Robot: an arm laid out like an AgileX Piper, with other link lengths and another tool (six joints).
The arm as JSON. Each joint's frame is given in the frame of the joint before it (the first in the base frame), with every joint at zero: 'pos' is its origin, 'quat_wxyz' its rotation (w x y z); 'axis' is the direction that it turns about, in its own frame. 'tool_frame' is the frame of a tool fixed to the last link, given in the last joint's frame.
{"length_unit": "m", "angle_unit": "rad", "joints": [
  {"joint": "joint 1", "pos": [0.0, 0.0, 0.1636], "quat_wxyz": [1.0, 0.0, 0.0, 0.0], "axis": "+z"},
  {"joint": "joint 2", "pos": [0.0, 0.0, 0.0], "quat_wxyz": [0.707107, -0.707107, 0.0, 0.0], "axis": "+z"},
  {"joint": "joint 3", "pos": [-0.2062, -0.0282, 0.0], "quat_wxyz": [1.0, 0.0, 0.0, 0.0], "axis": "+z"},
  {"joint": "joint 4", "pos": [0.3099, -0.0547, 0.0], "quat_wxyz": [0.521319, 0.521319, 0.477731, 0.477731], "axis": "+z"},
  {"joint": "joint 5", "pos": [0.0, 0.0, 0.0], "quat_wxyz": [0.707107, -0.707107, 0.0, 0.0], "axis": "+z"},
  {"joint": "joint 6", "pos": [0.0, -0.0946, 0.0], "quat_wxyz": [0.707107, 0.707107, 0.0, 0.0], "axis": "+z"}
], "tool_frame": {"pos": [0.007, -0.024, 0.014], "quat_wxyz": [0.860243, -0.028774, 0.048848, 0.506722]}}
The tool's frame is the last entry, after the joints.
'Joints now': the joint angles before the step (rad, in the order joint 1, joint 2, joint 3, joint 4, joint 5, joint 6). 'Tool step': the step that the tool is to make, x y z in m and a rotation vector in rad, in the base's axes. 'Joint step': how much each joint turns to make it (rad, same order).
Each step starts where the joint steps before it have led.
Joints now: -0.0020 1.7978 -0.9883 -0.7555 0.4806 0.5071
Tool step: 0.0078 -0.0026 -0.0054 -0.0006 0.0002 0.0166
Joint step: -0.0097 0.0435 -0.0354 -0.0010 -0.0189 -0.0190
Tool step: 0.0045 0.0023 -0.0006 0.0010 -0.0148 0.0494
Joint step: 0.0000 0.0054 -0.0024 -0.0003 -0.0387 -0.0352
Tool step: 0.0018 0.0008 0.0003 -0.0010 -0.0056 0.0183
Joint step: 0.0000 0.0014 -0.0017 0.0002 -0.0127 -0.0143
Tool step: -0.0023 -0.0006 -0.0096 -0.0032 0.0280 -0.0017
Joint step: -0.0007 0.0262 -0.0013 -0.0023 0.0044 0.0004
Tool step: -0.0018 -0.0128 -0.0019 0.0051 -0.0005 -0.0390
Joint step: -0.0342 0.0076 -0.0037 0.0004 -0.0031 0.0073
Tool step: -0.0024 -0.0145 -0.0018 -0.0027 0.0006 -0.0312
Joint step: -0.0385 0.0070 -0.0017 -0.0091 -0.0058 0.0023
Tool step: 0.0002 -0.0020 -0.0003 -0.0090 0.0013 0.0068
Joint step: -0.0045 0.0026 -0.0004 -0.0140 -0.0025 -0.0004
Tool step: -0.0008 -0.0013 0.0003 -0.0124 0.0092 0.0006
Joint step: -0.0008 0.0000 0.0001 -0.0108 0.0113 0.0004
